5 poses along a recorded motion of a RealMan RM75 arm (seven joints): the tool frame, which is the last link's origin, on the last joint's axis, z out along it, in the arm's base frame.
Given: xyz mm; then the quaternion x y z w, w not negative.
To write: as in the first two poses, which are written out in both.
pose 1, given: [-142.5 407.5 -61.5 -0.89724 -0.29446 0.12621 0.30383]
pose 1, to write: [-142.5 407.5 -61.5 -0.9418 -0.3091 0.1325 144.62]
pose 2, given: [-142.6 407.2 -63.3 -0.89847 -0.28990 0.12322 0.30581]
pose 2, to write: [-142.6 407.2 -63.3 -0.9437 -0.3045 0.1294 144.39]
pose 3, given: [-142.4 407.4 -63.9 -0.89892 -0.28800 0.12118 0.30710]
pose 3, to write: [-142.4 407.4 -63.9 -0.9446 -0.3026 0.1273 144.23]
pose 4, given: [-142.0 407.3 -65.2 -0.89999 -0.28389 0.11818 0.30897]
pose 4, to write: [-142.0 407.3 -65.2 -0.9463 -0.2985 0.1243 144.01]
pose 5, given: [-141.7 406.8 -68.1 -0.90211 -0.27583 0.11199 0.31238]
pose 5, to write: [-141.7 406.8 -68.1 -0.9496 -0.2904 0.1179 143.59]
